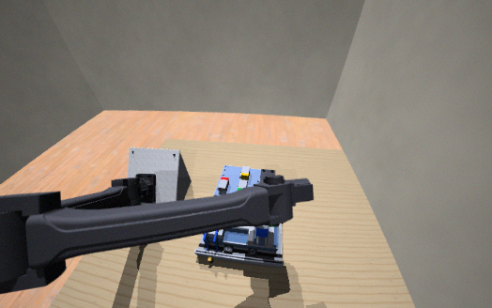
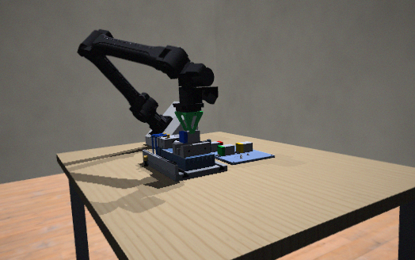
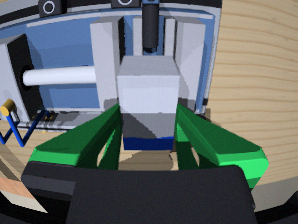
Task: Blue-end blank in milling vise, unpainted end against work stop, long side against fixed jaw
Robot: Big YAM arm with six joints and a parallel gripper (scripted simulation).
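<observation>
Right now the blue-ended blank is 2 cm below my hand. Round my hand: dark work stop rod: 5 cm to the left, 5 cm below; then green-ended blank: 8 cm behind, 21 cm to the left, 11 cm below; then vise: 7 cm behind, 1 cm to the left, 10 cm below.
</observation>
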